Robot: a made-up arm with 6 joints.
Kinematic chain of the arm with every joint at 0, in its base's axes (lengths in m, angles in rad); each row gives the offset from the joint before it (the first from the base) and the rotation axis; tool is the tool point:
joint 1: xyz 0 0 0.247 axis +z
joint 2: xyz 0 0 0 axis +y
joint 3: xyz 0 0 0.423 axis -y
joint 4: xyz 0 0 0 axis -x
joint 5: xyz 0.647 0 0 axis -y
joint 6: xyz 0 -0.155 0 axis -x
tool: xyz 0 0 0
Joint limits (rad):
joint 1: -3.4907..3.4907
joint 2: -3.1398..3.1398
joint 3: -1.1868..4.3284
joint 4: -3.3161..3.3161
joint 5: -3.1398..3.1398
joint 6: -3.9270..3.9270
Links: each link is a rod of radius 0.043 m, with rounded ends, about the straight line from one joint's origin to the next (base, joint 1, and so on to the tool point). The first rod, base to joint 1, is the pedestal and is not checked.
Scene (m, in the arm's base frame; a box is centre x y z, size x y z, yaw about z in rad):
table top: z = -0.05
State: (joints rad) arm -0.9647 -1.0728 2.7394 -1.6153 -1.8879 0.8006
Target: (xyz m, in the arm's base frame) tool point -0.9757 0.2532 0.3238
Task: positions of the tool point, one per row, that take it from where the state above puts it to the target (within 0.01 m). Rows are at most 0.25 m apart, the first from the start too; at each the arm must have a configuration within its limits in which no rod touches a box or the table.
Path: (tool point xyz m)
1: -0.7356 0.6614 0.2193
2: -0.8812 0.4736 0.2712
3: -0.9757 0.2532 0.3238

